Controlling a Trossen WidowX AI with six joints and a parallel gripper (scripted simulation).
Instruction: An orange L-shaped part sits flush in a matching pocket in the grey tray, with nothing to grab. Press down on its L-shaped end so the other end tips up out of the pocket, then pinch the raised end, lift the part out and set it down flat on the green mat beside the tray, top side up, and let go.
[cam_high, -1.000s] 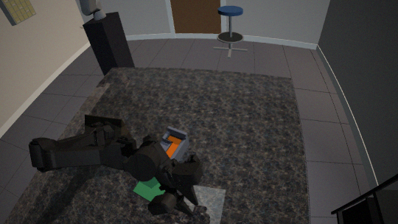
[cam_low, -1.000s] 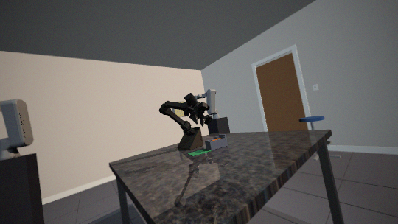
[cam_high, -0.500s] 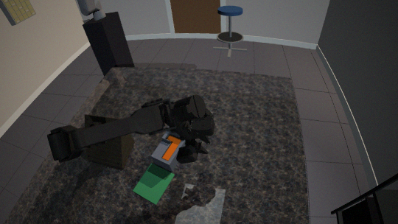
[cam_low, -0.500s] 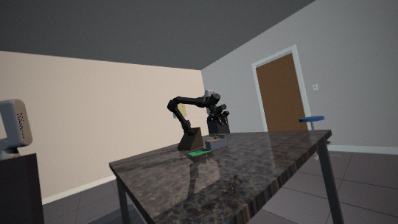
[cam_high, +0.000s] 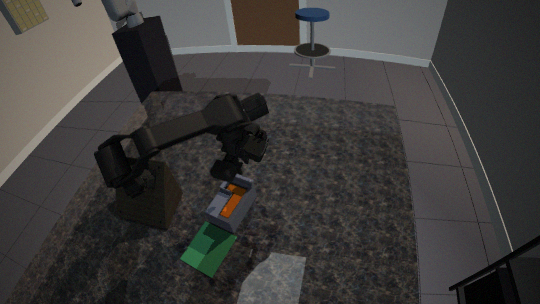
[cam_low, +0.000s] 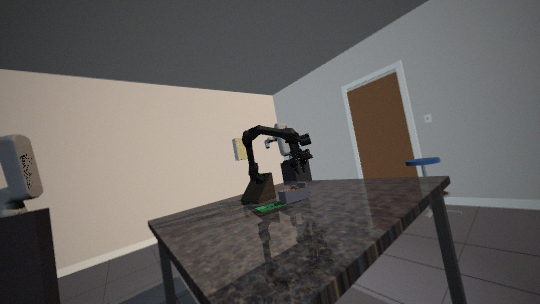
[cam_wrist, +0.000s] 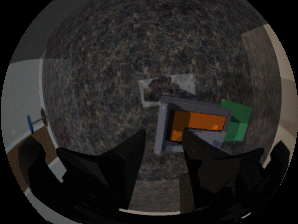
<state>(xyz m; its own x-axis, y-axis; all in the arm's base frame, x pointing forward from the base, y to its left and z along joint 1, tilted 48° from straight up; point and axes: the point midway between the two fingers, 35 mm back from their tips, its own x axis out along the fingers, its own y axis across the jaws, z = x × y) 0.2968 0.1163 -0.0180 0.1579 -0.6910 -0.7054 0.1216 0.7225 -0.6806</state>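
My gripper tip is 90 mm above the orange L-shaped part, 50 mm to the left of it and 40 mm past it. Also, from my gripper tip: green mat 210 mm to the right, 160 mm below, 70 mm behind.
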